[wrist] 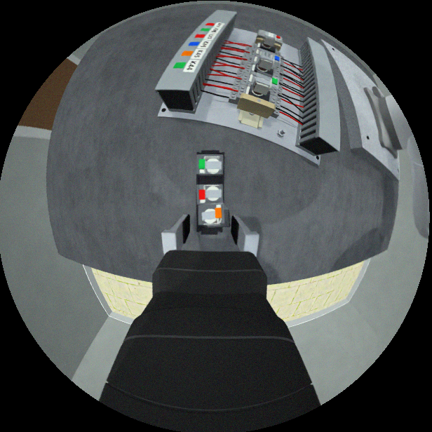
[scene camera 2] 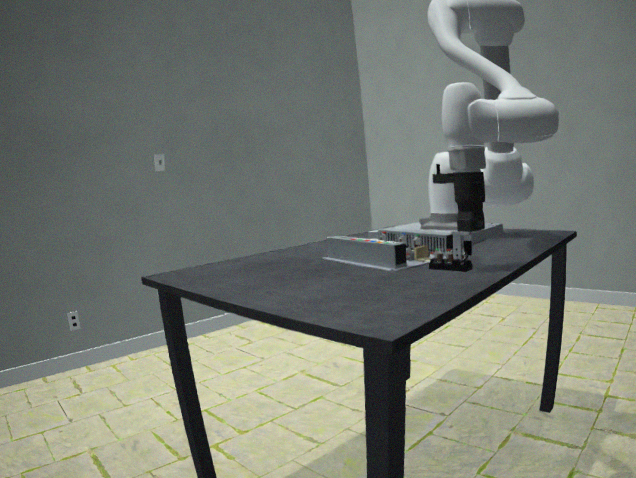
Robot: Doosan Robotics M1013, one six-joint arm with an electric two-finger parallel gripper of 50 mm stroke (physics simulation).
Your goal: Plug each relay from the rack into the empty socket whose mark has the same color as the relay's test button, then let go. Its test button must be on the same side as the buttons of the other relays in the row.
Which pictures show my gripper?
The wrist view and scene camera 2: all of them.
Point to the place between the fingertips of my gripper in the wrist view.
210, 223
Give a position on an orange-button relay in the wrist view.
210, 215
